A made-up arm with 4 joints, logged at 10 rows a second.
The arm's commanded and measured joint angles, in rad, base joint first. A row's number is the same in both.
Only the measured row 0 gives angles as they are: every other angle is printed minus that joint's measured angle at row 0.
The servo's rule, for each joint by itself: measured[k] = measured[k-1] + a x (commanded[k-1-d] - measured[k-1]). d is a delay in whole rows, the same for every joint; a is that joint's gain. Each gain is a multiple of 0.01, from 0.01 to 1. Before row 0 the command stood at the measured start. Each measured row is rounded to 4 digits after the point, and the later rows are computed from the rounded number. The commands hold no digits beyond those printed.
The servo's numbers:
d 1
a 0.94 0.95 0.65 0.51
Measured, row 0:
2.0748 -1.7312 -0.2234 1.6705
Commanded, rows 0 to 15:
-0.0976 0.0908 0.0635 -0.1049
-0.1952 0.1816 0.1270 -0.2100
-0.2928 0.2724 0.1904 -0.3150
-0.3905 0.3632 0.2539 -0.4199
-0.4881 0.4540 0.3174 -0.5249
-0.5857 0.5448 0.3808 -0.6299
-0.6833 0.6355 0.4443 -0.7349
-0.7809 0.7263 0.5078 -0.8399
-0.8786 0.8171 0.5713 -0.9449
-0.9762 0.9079 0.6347 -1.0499
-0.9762 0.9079 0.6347 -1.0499
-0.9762 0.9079 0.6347 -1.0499
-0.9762 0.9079 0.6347 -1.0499
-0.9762 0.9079 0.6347 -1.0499
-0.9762 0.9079 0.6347 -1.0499
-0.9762 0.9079 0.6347 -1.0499
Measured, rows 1 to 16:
0.0000 0.0000 0.0000 0.0000
-0.0917 0.0863 0.0413 -0.0535
-0.1890 0.1768 0.0970 -0.1333
-0.2866 0.2676 0.1577 -0.2260
-0.3843 0.3584 0.2202 -0.3249
-0.4819 0.4492 0.2834 -0.4269
-0.5795 0.5400 0.3467 -0.5304
-0.6771 0.6307 0.4101 -0.6347
-0.7747 0.7215 0.4736 -0.7394
-0.8724 0.8123 0.5371 -0.8442
-0.9700 0.9031 0.6005 -0.9491
-0.9758 0.9077 0.6227 -1.0005
-0.9762 0.9079 0.6305 -1.0257
-0.9762 0.9079 0.6332 -1.0380
-0.9762 0.9079 0.6342 -1.0441
-0.9762 0.9079 0.6345 -1.0471

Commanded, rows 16 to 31:
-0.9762 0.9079 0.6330 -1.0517
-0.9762 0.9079 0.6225 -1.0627
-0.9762 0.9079 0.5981 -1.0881
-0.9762 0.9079 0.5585 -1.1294
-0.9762 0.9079 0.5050 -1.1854
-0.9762 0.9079 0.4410 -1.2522
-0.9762 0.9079 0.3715 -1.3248
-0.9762 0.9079 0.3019 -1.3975
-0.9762 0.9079 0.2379 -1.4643
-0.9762 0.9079 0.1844 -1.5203
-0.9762 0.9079 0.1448 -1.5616
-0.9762 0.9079 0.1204 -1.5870
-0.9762 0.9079 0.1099 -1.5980
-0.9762 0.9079 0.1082 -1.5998
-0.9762 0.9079 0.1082 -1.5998
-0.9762 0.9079 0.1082 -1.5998
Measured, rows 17 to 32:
-0.9762 0.9079 0.6346 -1.0485
-0.9762 0.9079 0.6336 -1.0501
-0.9762 0.9079 0.6264 -1.0565
-0.9762 0.9079 0.6080 -1.0726
-0.9762 0.9079 0.5758 -1.1016
-0.9762 0.9079 0.5298 -1.1443
-0.9762 0.9079 0.4721 -1.1993
-0.9762 0.9079 0.4067 -1.2633
-0.9762 0.9079 0.3386 -1.3317
-0.9762 0.9079 0.2731 -1.3993
-0.9762 0.9079 0.2154 -1.4610
-0.9762 0.9079 0.1695 -1.5123
-0.9762 0.9079 0.1376 -1.5504
-0.9762 0.9079 0.1196 -1.5747
-0.9762 0.9079 0.1122 -1.5875
-0.9762 0.9079 0.1096 -1.5938

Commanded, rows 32 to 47:
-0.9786 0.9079 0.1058 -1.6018
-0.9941 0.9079 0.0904 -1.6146
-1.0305 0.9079 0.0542 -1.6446
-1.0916 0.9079 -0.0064 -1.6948
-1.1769 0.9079 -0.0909 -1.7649
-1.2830 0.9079 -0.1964 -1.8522
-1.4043 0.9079 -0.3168 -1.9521
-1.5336 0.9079 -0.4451 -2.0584
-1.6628 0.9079 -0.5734 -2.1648
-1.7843 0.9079 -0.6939 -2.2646
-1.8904 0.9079 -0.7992 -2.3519
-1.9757 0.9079 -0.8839 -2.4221
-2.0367 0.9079 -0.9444 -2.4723
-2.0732 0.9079 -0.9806 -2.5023
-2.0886 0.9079 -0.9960 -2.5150
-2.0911 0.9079 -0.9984 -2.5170
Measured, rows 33 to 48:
-0.9762 0.9079 0.1087 -1.5969
-0.9785 0.9079 0.1068 -1.5994
-0.9932 0.9079 0.0961 -1.6072
-1.0283 0.9079 0.0689 -1.6263
-1.0878 0.9079 0.0200 -1.6612
-1.1716 0.9079 -0.0521 -1.7141
-1.2763 0.9079 -0.1459 -1.7845
-1.3966 0.9079 -0.2570 -1.8700
-1.5254 0.9079 -0.3793 -1.9661
-1.6546 0.9079 -0.5055 -2.0674
-1.7765 0.9079 -0.6280 -2.1680
-1.8836 0.9079 -0.7393 -2.2618
-1.9702 0.9079 -0.8333 -2.3436
-2.0327 0.9079 -0.9055 -2.4092
-2.0708 0.9079 -0.9543 -2.4567
-2.0875 0.9079 -0.9814 -2.4864

